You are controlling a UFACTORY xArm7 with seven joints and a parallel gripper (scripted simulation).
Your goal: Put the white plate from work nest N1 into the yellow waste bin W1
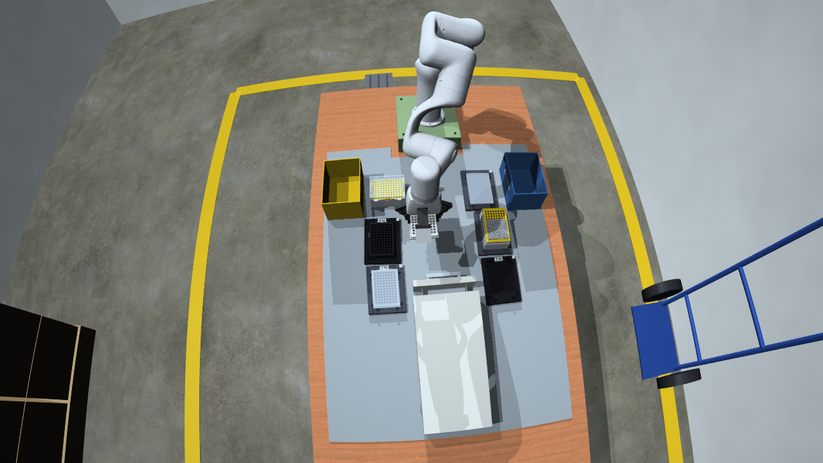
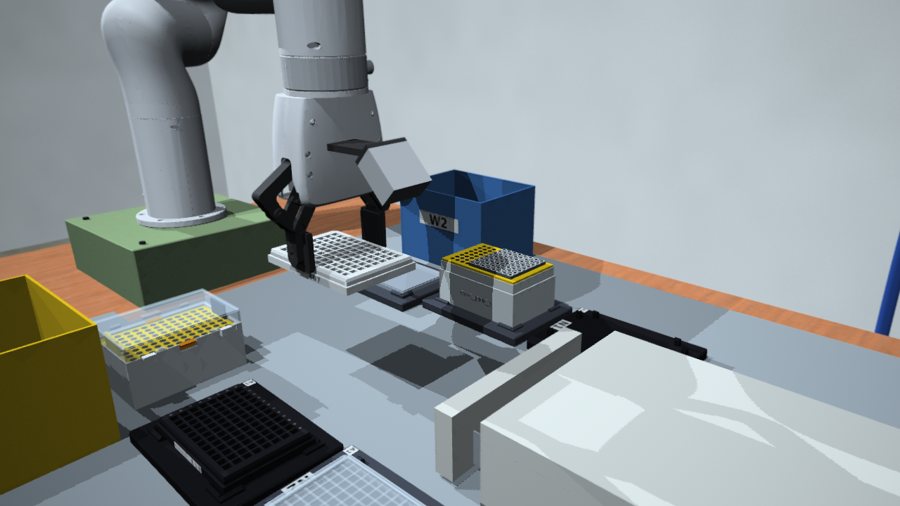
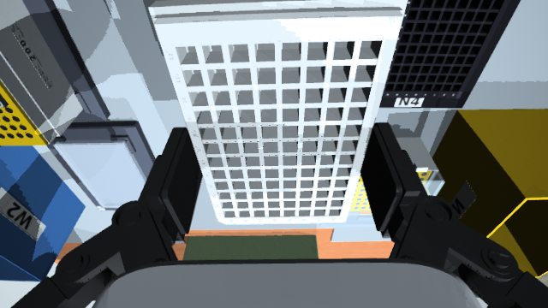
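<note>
My gripper is now 25 cm to the left of the yellow bin W1, 19 cm past it and 12 cm above it. The rest, counted from my hand: clear plate (17 cm ahead, 14 cm to the right, 14 cm below); then white plate (1 cm below); then black plate (14 cm below, 13 cm to the right).
</note>
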